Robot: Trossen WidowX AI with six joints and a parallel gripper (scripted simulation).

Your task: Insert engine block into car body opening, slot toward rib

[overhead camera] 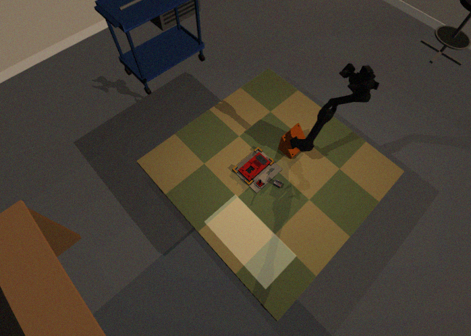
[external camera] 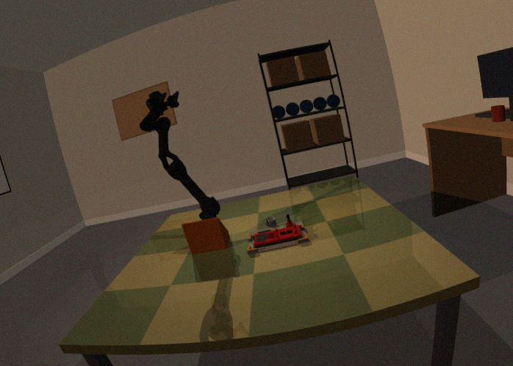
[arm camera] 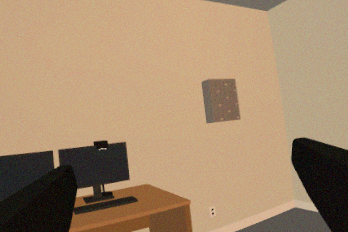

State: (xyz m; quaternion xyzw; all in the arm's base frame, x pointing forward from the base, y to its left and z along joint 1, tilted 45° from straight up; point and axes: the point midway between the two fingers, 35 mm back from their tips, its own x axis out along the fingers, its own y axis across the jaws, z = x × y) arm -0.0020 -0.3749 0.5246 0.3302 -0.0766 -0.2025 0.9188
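Right now my gripper tip is 300 mm short of the grey engine block, 50 mm to the right of it and 720 mm above it. Also, from my gripper tip: pale base plate 350 mm ahead, 120 mm to the right, 720 mm below.
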